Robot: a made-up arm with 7 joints. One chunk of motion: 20 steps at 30 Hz.
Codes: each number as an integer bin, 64 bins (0 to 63) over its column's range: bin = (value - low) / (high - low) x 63, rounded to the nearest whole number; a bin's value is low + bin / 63 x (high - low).
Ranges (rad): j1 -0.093..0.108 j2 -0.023..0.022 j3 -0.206..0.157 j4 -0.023..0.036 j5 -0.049..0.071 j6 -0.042..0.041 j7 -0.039..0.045
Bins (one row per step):
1: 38 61 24 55 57 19 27
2: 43 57 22 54 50 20 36
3: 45 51 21 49 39 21 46
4: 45 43 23 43 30 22 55
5: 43 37 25 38 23 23 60
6: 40 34 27 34 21 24 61
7: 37 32 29 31 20 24 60
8: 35 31 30 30 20 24 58
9: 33 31 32 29 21 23 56
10: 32 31 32 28 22 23 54
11: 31 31 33 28 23 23 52
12: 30 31 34 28 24 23 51
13: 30 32 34 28 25 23 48
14: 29 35 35 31 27 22 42
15: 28 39 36 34 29 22 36
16: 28 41 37 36 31 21 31
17: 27 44 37 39 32 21 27
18: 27 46 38 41 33 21 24
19: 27 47 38 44 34 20 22
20: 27 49 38 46 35 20 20
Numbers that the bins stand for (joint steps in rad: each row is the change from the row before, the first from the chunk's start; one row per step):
1: 0.02824 0.02057 -0.06771 0.02851 0.05957 -0.01697 -0.00300
2: 0.04419 0.01771 -0.07924 0.02757 0.04624 -0.01565 0.00900
3: 0.05057 0.01343 -0.08500 0.02289 0.02529 -0.01433 0.02233
4: 0.05057 0.00771 -0.07348 0.01727 0.00814 -0.01302 0.03433
5: 0.04419 0.00343 -0.06195 0.01259 -0.00519 -0.01170 0.04100
6: 0.03462 0.00129 -0.05043 0.00884 -0.00900 -0.01038 0.04233
7: 0.02505 -0.00014 -0.03890 0.00603 -0.01090 -0.01038 0.04100
8: 0.01867 -0.00086 -0.03314 0.00510 -0.01090 -0.01038 0.03833
9: 0.01229 -0.00086 -0.02162 0.00416 -0.00900 -0.01170 0.03567
10: 0.00910 -0.00086 -0.02162 0.00322 -0.00710 -0.01170 0.03300
11: 0.00590 -0.00086 -0.01586 0.00322 -0.00519 -0.01170 0.03033
12: 0.00271 -0.00086 -0.01010 0.00322 -0.00329 -0.01170 0.02900
13: 0.00271 -0.00014 -0.01010 0.00322 -0.00138 -0.01170 0.02500
14: -0.00048 0.00200 -0.00433 0.00603 0.00243 -0.01302 0.01700
15: -0.00367 0.00486 0.00143 0.00884 0.00624 -0.01302 0.00900
16: -0.00367 0.00629 0.00719 0.01071 0.01005 -0.01433 0.00233
17: -0.00686 0.00843 0.00719 0.01352 0.01195 -0.01433 -0.00300
18: -0.00686 0.00986 0.01295 0.01540 0.01386 -0.01433 -0.00700
19: -0.00686 0.01057 0.01295 0.01821 0.01576 -0.01565 -0.00967
20: -0.00686 0.01200 0.01295 0.02008 0.01767 -0.01565 -0.01233

